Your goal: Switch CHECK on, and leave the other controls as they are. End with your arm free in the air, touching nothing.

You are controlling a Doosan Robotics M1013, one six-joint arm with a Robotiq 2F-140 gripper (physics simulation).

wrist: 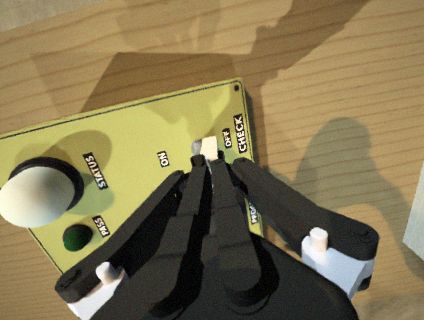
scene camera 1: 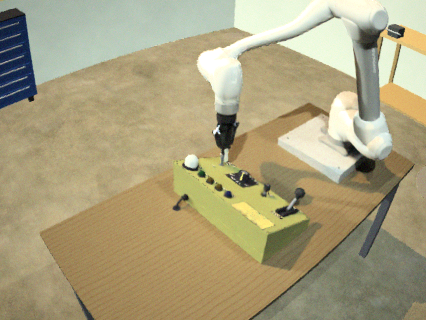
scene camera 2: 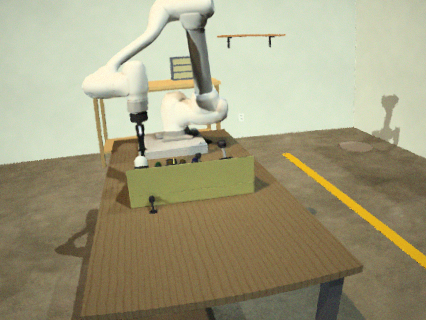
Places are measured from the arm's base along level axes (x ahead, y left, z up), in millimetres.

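Pixels of known places: gripper, fingertip midpoint: [wrist: 211, 148] [scene camera 1: 224, 160]; arm's base at its link origin: [scene camera 1: 340, 142] [scene camera 2: 176, 136].
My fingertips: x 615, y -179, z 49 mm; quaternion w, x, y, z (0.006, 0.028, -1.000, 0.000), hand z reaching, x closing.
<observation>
For each thing: its top centre in the pictures, then the offset to it from my fingertips. "pt": a spot on its surface instead.
- CHECK switch at its top centre: [wrist: 199, 162] [scene camera 1: 222, 155] 2 mm left, 14 mm ahead, 33 mm up
- OFF label at a spot on its surface: [wrist: 226, 137] pt 1 mm right, 20 mm back, 29 mm down
- white dome at a spot on its surface: [scene camera 2: 141, 162] pt 4 mm left, 186 mm ahead, 74 mm up
- white STATUS dome at a spot on its surface: [wrist: 37, 195] pt 10 mm right, 143 mm ahead, 81 mm up
- green PASS button at a spot on its surface: [wrist: 77, 237] [scene camera 1: 202, 170] pt 58 mm left, 156 mm ahead, 56 mm up
- black selector at its top centre: [scene camera 1: 243, 171] 122 mm left, 4 mm ahead, 23 mm up
- small toggle at its top centre: [scene camera 1: 266, 185] 242 mm left, 1 mm back, 31 mm up
- ball-topped lever at its top centre: [scene camera 1: 300, 188] 359 mm left, 64 mm back, 62 mm up
- small lever at a spot on its surface: [scene camera 2: 152, 204] [scene camera 1: 178, 202] pt 29 mm left, 249 mm ahead, 76 mm down
The CHECK switch [scene camera 1: 222, 159] [wrist: 196, 146] is a small grey metal lever near the end of the green control box [scene camera 1: 220, 220] [scene camera 2: 192, 182] [wrist: 135, 125]. In the wrist view it shows between the ON label [wrist: 163, 159] and the OFF label [wrist: 226, 137], partly hidden by the fingertips; its exact tilt is hard to tell. My gripper [scene camera 1: 226, 156] [wrist: 211, 148] is shut and empty. Its pale tips are low over the box, right beside the lever on its OFF side, and look to be against it. In scene camera 2 the white dome [scene camera 2: 141, 162] hides the lever.
The white STATUS dome [scene camera 1: 191, 161] [wrist: 37, 195] and green PASS button [scene camera 1: 201, 173] [wrist: 77, 237] are near the switch. A black selector [scene camera 1: 243, 177], a small toggle [scene camera 1: 266, 189] and a ball-topped lever [scene camera 1: 299, 193] stand farther along. Another small lever [scene camera 1: 181, 202] [scene camera 2: 152, 204] projects from the box's side.
</observation>
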